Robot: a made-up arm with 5 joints.
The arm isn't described. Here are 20 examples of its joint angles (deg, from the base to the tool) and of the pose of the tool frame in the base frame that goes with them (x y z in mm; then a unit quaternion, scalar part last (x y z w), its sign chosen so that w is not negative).
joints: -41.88 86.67 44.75 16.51 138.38
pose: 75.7 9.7 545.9 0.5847 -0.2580 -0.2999 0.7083
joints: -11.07 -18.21 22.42 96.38 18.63
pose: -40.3 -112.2 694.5 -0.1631 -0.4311 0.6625 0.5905
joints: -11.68 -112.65 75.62 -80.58 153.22
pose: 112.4 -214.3 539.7 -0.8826 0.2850 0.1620 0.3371
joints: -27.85 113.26 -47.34 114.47 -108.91
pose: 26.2 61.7 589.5 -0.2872 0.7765 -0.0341 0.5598
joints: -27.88 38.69 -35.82 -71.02 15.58
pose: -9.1 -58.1 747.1 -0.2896 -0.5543 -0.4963 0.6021
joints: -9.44 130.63 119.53 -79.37 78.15
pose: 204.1 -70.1 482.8 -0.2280 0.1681 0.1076 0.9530
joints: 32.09 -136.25 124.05 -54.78 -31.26
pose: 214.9 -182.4 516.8 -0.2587 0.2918 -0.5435 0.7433
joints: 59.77 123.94 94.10 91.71 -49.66
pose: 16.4 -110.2 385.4 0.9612 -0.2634 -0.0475 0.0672
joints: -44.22 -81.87 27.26 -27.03 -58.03
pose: 22.9 -265.8 593.9 0.7266 -0.3113 -0.1419 0.5959
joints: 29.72 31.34 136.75 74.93 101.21
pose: 85.8 -37.3 450.2 0.4701 -0.3363 -0.7798 0.2403
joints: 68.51 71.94 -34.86 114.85 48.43
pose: 228.4 -16.2 610.0 0.5216 -0.0265 0.7841 0.3353
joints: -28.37 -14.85 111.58 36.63 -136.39
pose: 82.7 -34.8 649.9 0.2828 -0.0744 -0.5380 0.7906
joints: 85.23 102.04 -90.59 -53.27 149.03
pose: 163.7 -16.8 401.6 -0.5071 -0.3479 0.7854 0.0711
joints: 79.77 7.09 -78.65 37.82 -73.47
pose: 200.0 -203.7 450.7 0.8312 0.4028 0.0297 0.3820
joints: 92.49 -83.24 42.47 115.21 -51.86
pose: 167.9 -212.3 498.8 0.7679 0.4324 0.2049 0.4259
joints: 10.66 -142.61 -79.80 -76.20 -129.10
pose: 154.4 20.0 433.8 -0.3583 -0.2898 -0.0581 0.8856
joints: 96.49 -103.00 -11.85 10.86 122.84
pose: 30.0 -184.8 478.4 -0.5637 0.1599 -0.0813 0.8062
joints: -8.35 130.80 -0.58 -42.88 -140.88
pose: 102.2 83.5 520.2 -0.1436 -0.3289 -0.0484 0.9321
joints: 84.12 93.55 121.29 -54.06 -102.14
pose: -21.5 -20.4 387.1 -0.3539 -0.3989 0.6387 0.5548
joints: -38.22 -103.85 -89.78 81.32 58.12
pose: 159.9 -49.5 443.9 -0.5754 0.5882 0.4088 0.3948
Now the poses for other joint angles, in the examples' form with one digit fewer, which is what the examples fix.
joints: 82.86 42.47 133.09 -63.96 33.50
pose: 81 -14 342 0.613 0.652 -0.303 0.327
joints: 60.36 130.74 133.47 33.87 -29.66
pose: 117 -145 380 0.816 0.361 -0.199 0.406
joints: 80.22 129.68 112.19 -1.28 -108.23
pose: -6 -78 374 -0.655 -0.329 0.528 0.429
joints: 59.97 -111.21 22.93 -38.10 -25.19
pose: 56 -265 456 0.247 0.367 -0.715 0.541
